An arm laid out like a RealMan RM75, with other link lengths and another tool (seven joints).
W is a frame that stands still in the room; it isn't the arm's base.
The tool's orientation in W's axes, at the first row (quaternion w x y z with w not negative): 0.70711 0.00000 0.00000 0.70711
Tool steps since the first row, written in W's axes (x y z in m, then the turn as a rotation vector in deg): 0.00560 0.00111 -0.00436 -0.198 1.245 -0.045; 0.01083 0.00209 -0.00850 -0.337 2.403 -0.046; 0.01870 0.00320 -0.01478 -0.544 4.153 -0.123; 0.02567 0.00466 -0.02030 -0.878 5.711 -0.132; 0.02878 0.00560 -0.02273 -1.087 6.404 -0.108; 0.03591 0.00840 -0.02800 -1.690 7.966 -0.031; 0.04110 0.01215 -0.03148 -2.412 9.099 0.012; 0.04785 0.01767 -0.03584 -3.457 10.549 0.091; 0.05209 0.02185 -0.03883 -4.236 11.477 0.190; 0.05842 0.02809 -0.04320 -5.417 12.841 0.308; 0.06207 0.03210 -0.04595 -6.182 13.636 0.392
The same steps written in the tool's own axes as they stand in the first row. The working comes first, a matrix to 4 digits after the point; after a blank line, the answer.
The tool's axes in the first row as the columns of a matrix, in W's axes (used below as rounded here):
0.0000 -1.0000 0.0000
1.0000 0.0000 0.0000
0.0000 0.0000 1.0000

0.00111 -0.00560 -0.00436 1.245 0.198 -0.045; 0.00209 -0.01083 -0.00850 2.403 0.337 -0.046; 0.00320 -0.01870 -0.01478 4.153 0.544 -0.123; 0.00466 -0.02567 -0.02030 5.711 0.878 -0.132; 0.00560 -0.02878 -0.02273 6.404 1.087 -0.108; 0.00840 -0.03591 -0.02800 7.966 1.690 -0.031; 0.01215 -0.04110 -0.03148 9.099 2.412 0.012; 0.01767 -0.04785 -0.03584 10.549 3.457 0.091; 0.02185 -0.05209 -0.03883 11.477 4.236 0.190; 0.02809 -0.05842 -0.04320 12.841 5.417 0.308; 0.03210 -0.06207 -0.04595 13.636 6.182 0.392
